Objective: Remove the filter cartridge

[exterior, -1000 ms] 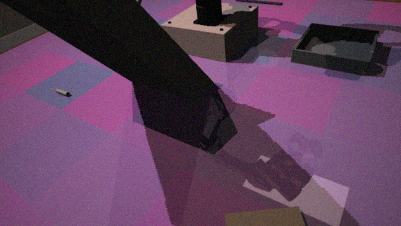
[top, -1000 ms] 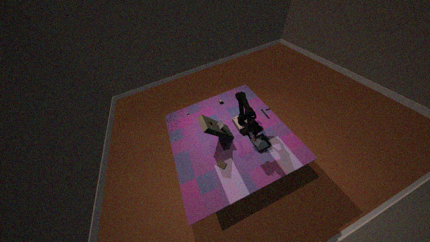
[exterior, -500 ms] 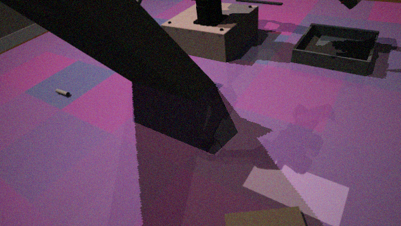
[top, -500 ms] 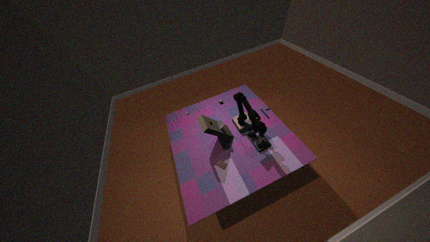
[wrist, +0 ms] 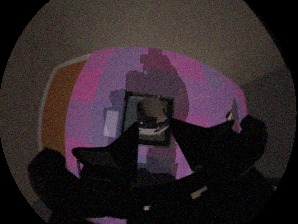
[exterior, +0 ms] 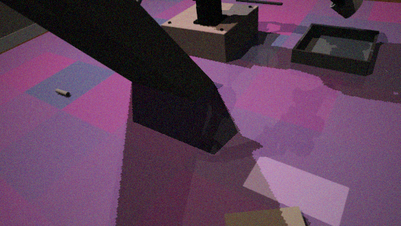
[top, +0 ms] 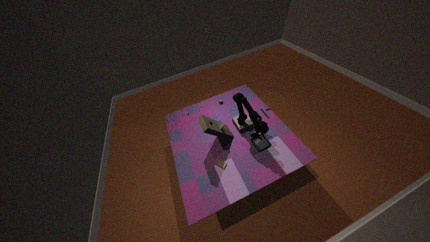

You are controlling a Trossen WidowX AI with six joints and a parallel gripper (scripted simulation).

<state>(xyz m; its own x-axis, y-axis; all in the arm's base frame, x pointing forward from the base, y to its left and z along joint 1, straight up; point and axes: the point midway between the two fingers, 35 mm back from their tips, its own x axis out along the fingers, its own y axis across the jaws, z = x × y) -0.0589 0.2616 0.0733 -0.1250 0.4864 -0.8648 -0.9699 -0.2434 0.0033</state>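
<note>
Now: gripper tip 10 mm to the right of the dark tray and 110 mm above it. The rest, counted from my gripper tip: small beige block 470 mm ahead, 30 mm to the left, 110 mm below.
</note>
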